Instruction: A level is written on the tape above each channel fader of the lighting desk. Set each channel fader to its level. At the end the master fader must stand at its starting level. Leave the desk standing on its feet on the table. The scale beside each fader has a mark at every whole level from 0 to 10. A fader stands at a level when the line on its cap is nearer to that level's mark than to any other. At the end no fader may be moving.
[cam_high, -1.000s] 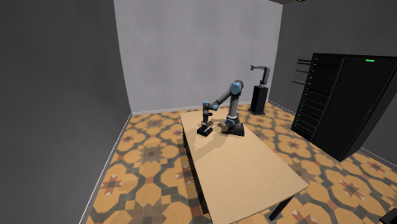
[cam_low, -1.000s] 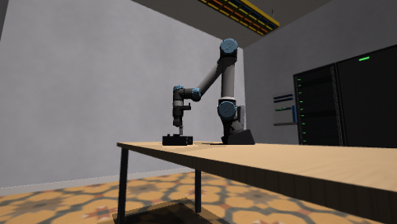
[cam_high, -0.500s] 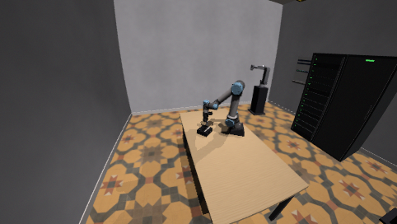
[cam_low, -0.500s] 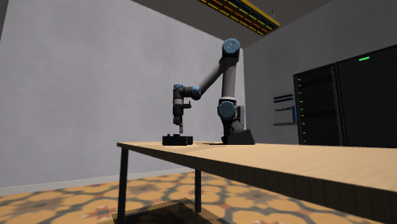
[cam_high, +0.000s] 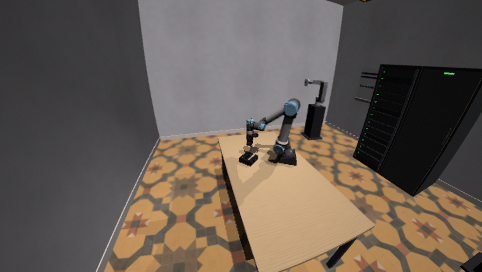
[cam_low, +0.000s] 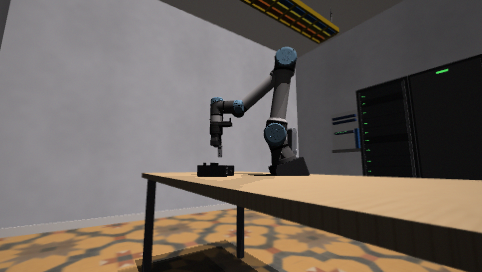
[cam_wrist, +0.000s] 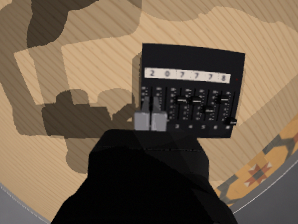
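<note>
Now: hand 11 cm short of the master fader cap, 8 cm to the right of it and 5 cm above it.
</note>
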